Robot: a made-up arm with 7 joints. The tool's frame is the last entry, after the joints. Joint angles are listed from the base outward.
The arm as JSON. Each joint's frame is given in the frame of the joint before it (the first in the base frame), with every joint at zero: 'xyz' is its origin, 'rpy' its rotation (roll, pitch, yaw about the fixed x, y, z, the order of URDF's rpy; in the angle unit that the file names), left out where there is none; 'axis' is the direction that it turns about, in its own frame. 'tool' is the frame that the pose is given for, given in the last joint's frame.
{
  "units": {
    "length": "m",
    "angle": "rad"
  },
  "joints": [
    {
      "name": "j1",
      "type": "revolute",
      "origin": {
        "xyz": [
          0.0,
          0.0,
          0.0
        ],
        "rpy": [
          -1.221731,
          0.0,
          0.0
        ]
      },
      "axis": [
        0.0,
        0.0,
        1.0
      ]
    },
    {
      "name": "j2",
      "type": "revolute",
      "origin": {
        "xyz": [
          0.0,
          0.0,
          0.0
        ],
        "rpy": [
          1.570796,
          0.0,
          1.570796
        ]
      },
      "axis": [
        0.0,
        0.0,
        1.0
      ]
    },
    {
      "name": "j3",
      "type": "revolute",
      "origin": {
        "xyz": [
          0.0,
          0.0,
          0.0
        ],
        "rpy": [
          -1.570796,
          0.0,
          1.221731
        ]
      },
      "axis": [
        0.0,
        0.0,
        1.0
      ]
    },
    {
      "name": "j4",
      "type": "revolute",
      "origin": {
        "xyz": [
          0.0,
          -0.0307,
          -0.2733
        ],
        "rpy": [
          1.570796,
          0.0,
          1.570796
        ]
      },
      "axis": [
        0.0,
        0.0,
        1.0
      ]
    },
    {
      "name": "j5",
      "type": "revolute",
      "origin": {
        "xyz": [
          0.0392,
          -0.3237,
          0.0
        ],
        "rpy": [
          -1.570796,
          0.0,
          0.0
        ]
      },
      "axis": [
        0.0,
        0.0,
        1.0
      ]
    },
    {
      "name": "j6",
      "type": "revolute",
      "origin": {
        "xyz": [
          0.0,
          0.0,
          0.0
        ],
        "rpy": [
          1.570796,
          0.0,
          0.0
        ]
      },
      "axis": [
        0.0,
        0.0,
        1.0
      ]
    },
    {
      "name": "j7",
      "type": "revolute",
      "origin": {
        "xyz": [
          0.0,
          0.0,
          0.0
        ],
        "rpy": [
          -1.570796,
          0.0,
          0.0
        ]
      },
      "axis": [
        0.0,
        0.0,
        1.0
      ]
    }
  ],
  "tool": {
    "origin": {
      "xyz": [
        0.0,
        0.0,
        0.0
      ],
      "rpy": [
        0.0,
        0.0,
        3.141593
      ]
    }
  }
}
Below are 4 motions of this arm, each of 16 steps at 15 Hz.
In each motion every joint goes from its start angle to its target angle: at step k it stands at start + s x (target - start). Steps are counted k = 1, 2, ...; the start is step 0. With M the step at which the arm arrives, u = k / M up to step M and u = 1 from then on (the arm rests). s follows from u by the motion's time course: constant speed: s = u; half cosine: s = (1 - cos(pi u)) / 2; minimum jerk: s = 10 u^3 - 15 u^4 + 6 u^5.
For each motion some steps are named. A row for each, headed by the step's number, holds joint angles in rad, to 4 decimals.
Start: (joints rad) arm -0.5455 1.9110 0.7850 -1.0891 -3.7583 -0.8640 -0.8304
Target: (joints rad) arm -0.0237 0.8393 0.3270 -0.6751 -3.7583 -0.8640 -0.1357
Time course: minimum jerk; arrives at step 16
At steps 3, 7, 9, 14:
3: -0.5201 1.8587 0.7627 -1.0689 -3.7583 -0.8640 -0.7965
7: -0.3451 1.4994 0.6091 -0.9301 -3.7583 -0.8640 -0.5636
9: -0.2241 1.2509 0.5029 -0.8341 -3.7583 -0.8640 -0.4025
14: -0.0321 0.8565 0.3344 -0.6817 -3.7583 -0.8640 -0.1469

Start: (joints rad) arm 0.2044 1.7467 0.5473 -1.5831 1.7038 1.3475 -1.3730
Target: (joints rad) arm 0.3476 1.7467 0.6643 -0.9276 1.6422 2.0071 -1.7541
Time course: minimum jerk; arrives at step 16
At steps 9, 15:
9: 0.2926 1.7467 0.6194 -1.1793 1.6659 1.7538 -1.6077
15: 0.3473 1.7467 0.6640 -0.9291 1.6423 2.0056 -1.7533

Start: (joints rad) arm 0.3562 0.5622 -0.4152 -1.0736 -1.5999 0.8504 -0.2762
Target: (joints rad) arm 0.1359 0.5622 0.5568 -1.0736 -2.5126 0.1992 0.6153
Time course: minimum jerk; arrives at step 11
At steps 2, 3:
2: 0.3463 0.5622 -0.3716 -1.0736 -1.6409 0.8212 -0.2362
3: 0.3278 0.5622 -0.2899 -1.0736 -1.7176 0.7664 -0.1613

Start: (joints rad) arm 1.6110 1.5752 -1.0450 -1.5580 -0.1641 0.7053 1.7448
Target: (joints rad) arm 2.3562 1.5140 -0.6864 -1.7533 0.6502 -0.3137 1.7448
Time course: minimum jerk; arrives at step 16
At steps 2, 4, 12, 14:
2: 1.6230 1.5742 -1.0392 -1.5611 -0.1510 0.6889 1.7448
4: 1.6881 1.5689 -1.0079 -1.5782 -0.0798 0.5998 1.7448
12: 2.2791 1.5203 -0.7235 -1.7331 0.5659 -0.2082 1.7448
14: 2.3442 1.5150 -0.6922 -1.7502 0.6371 -0.2973 1.7448

